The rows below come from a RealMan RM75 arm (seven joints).
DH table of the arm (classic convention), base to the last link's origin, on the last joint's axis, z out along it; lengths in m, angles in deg. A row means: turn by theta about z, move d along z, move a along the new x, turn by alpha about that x. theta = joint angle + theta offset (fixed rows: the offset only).
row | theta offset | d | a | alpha
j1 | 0 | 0.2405 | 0 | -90
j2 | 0 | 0 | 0 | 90
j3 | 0 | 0.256 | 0 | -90
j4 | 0 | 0 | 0 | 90
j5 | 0 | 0.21 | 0 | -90
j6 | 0 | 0 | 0 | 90
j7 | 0 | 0.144 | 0 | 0
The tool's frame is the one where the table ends.
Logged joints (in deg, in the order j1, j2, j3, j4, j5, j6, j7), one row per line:
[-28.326, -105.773, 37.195, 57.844, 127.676, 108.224, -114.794]
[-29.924, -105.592, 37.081, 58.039, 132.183, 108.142, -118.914]
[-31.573, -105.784, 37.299, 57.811, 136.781, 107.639, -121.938]
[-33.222, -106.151, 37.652, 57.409, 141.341, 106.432, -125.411]
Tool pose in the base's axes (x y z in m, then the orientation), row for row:
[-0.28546, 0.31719, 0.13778, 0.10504, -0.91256, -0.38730, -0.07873]
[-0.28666, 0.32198, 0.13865, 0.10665, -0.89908, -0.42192, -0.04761]
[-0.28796, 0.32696, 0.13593, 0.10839, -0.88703, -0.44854, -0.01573]
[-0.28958, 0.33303, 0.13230, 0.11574, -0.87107, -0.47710, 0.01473]
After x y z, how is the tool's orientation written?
As a quaternion, w x y z.
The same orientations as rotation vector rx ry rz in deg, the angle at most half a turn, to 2 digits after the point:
[-154.11, -65.41, -13.30]
[-151.69, -71.19, -8.03]
[-149.51, -75.60, -2.65]
[-146.20, -80.07, 2.47]

